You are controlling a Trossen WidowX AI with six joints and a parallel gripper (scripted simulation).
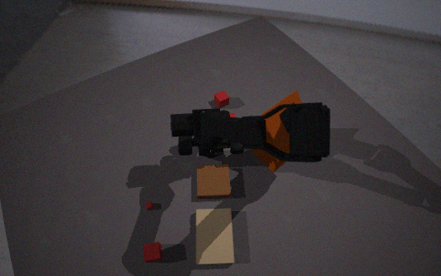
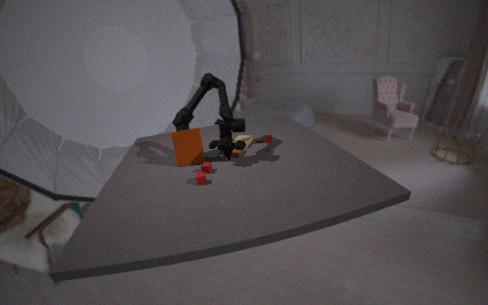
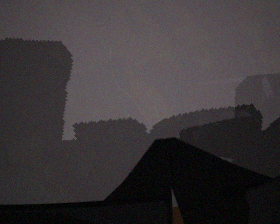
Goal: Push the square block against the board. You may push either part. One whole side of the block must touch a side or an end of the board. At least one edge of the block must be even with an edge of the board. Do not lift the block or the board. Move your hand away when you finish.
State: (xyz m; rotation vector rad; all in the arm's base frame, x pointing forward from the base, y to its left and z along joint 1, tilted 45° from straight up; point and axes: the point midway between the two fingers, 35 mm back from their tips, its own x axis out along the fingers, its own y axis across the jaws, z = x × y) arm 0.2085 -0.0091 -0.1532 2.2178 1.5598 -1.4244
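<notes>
My gripper tip is 70 mm to the right of the square block, 50 mm short of it and 10 mm below it. Round my gripper tip: board 190 mm to the left, 150 mm ahead, 10 mm above; then tiny cube 240 mm ahead.
</notes>
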